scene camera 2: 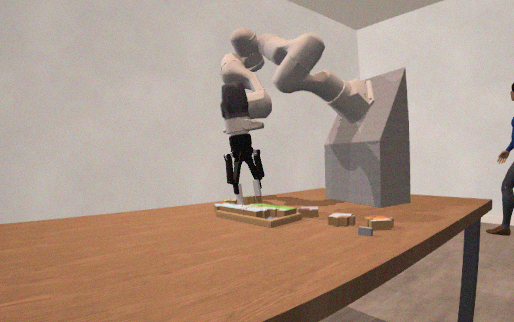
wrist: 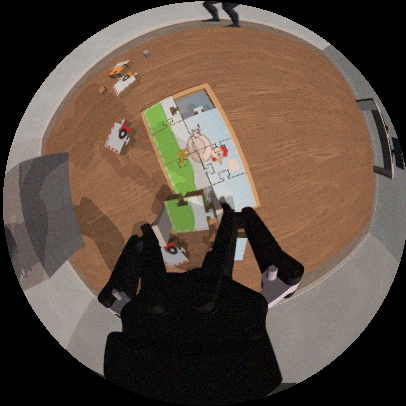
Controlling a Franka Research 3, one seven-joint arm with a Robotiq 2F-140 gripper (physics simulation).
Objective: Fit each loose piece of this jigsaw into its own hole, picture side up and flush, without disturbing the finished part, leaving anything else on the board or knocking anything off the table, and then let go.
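My gripper is shut on a green-and-grey jigsaw piece, picture side up. It is low at the far end of the jigsaw board, by the corner next to the finished green strip. In the scene view the board hides the piece, so its exact height and contact are unclear. The wooden board holds joined pieces showing a hen. A grey corner hole is open at the opposite end. A pale blue loose piece lies beyond the board, partly hidden by the gripper.
Loose pieces with a vehicle picture lie around: a red-and-white one, a white one, an orange one, and another near the fingers. A small grey block and a small brown block lie nearby.
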